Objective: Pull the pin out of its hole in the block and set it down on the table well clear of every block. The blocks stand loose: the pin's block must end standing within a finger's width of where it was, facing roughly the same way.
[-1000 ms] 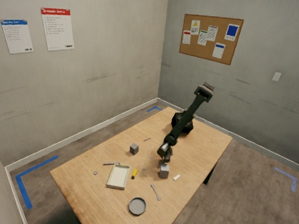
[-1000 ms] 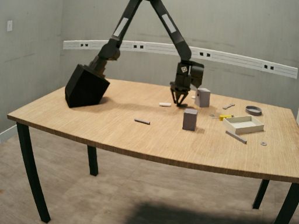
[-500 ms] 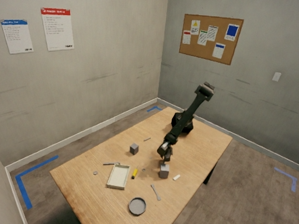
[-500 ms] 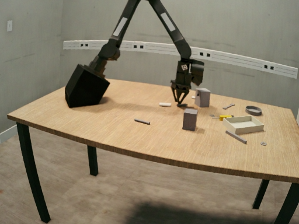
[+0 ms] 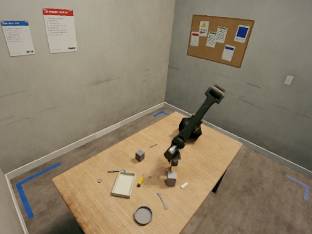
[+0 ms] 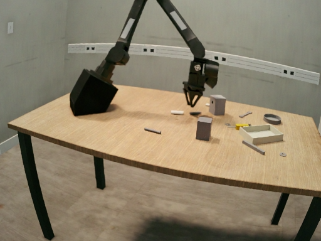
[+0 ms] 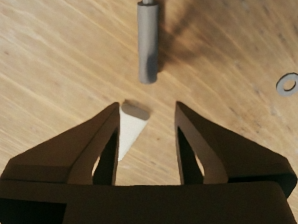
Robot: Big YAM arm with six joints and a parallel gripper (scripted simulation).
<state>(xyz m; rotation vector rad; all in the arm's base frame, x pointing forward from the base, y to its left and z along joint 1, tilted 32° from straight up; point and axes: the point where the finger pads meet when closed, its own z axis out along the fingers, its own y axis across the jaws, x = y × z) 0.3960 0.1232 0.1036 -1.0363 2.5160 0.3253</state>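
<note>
Now: hand 2 cm short of the short grey pin, 3 cm to the right of it and 4 cm above it. The rest, counted from my hand: grey bar (35 cm ahead, 19 cm to the right, 4 cm below); spanner (23 cm ahead, 17 cm to the left, 4 cm below); white tray (36 cm ahead, 6 cm to the right, 4 cm below).
</note>
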